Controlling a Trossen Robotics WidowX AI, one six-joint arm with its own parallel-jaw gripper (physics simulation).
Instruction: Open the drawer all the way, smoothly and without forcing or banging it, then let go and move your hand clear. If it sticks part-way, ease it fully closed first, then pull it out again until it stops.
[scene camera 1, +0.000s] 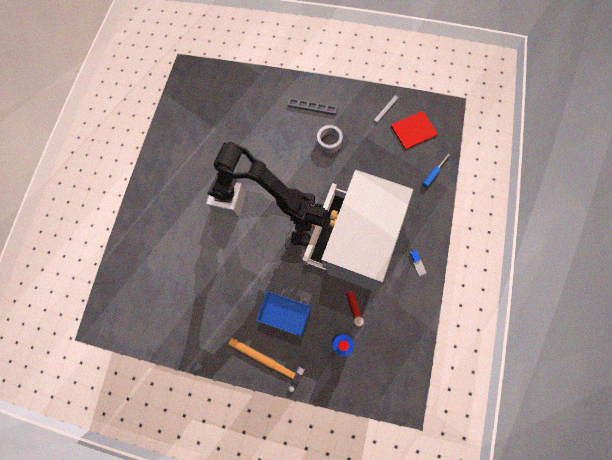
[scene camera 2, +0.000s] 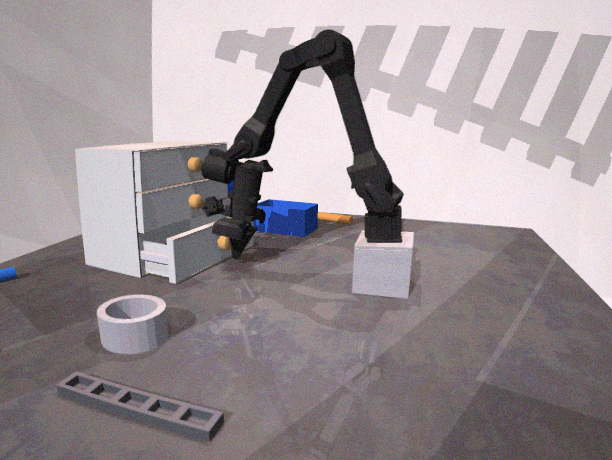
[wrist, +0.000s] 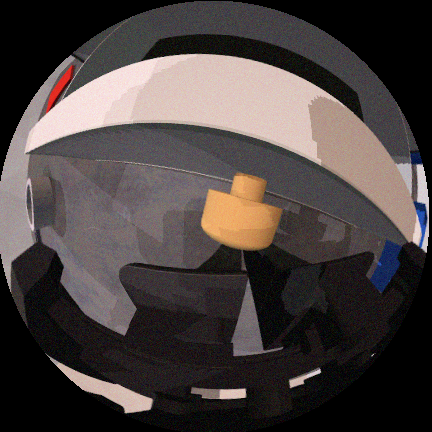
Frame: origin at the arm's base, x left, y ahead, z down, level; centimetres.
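Seen in the pictures: gripper, fingertip midpoint: (scene camera 1: 308, 225) (scene camera 2: 235, 258); arm's base, link origin: (scene camera 1: 224, 193) (scene camera 2: 384, 238).
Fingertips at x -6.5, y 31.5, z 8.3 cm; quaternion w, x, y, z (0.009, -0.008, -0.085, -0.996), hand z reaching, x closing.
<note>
Pixels of each thing's top centre, then the offset from my fingertips to it.
- white cabinet, top centre: (scene camera 2: 160, 144) (scene camera 1: 364, 222) dx -3.8, dy +18.8, dz -24.4 cm
- blue bin, top centre: (scene camera 2: 285, 204) (scene camera 1: 283, 313) dx -33.4, dy -4.4, dz -6.1 cm
- hammer, top centre: (scene camera 1: 262, 362) dx -50.9, dy -9.9, dz -1.1 cm
- grey ring, top centre: (scene camera 2: 131, 307) (wrist: 28, 204) (scene camera 1: 329, 136) dx +36.0, dy +4.5, dz -3.4 cm
- holed grey strip, top centre: (scene camera 2: 134, 399) (scene camera 1: 312, 105) dx +51.6, dy -4.3, dz +0.0 cm
A white cabinet (scene camera 1: 368, 224) (scene camera 2: 105, 205) has three drawers with orange knobs. The bottom drawer (scene camera 1: 314, 244) (scene camera 2: 195, 251) (wrist: 221, 96) stands partly pulled out. Its knob (scene camera 2: 223, 243) (wrist: 240, 219) shows just beyond my fingertips in the wrist view. My gripper (scene camera 1: 301, 238) (scene camera 2: 236, 253) (wrist: 239, 235) points down in front of the drawer face. Its fingers are shut together right by the knob, with nothing between them.
A blue bin (scene camera 1: 283, 314) (scene camera 2: 290, 218) and a hammer (scene camera 1: 260, 357) lie beside the drawer's front. A grey ring (scene camera 1: 330, 137) (scene camera 2: 132, 323) and a holed grey strip (scene camera 1: 312, 107) (scene camera 2: 144, 408) lie on the other side. The arm's base block (scene camera 2: 383, 269) faces the cabinet.
</note>
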